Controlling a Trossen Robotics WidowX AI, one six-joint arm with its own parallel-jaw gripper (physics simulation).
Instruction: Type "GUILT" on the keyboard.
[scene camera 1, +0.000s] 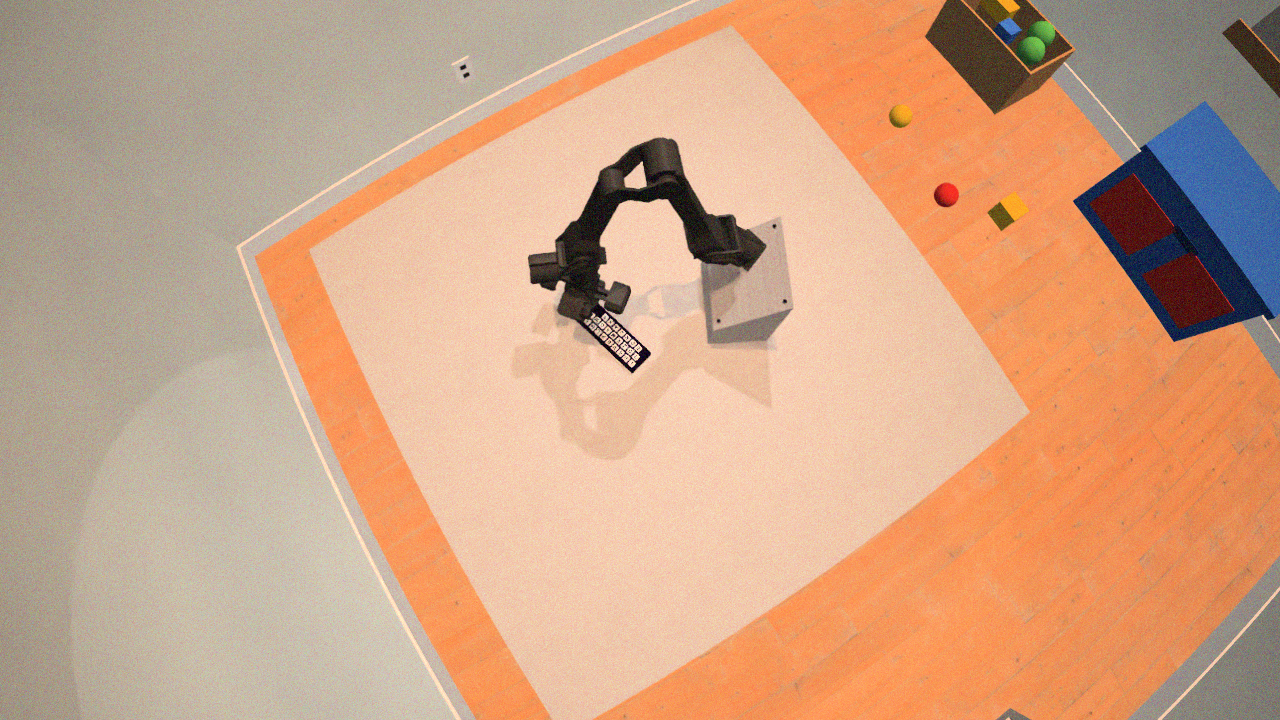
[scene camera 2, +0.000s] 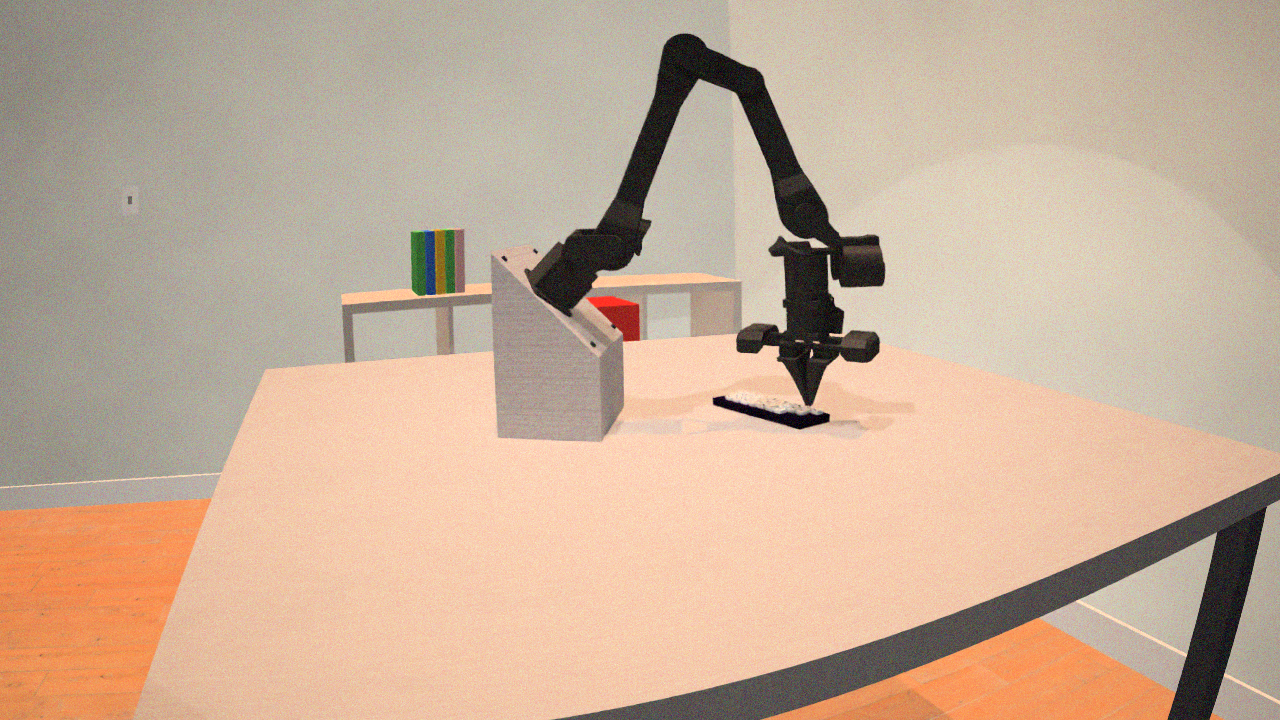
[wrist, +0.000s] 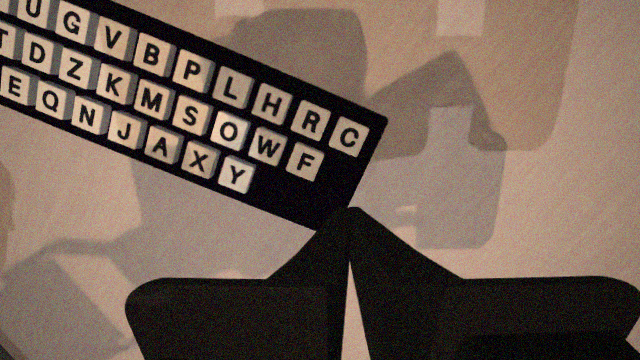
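A black keyboard (scene camera 2: 783, 412) is visible, and the wrist view shows the keyboard as well (wrist: 136, 85). With it in scene camera 2 is the gripper (scene camera 2: 809, 405), which also appears in the wrist view (wrist: 347, 217) and in scene camera 1 (scene camera 1: 587, 302).
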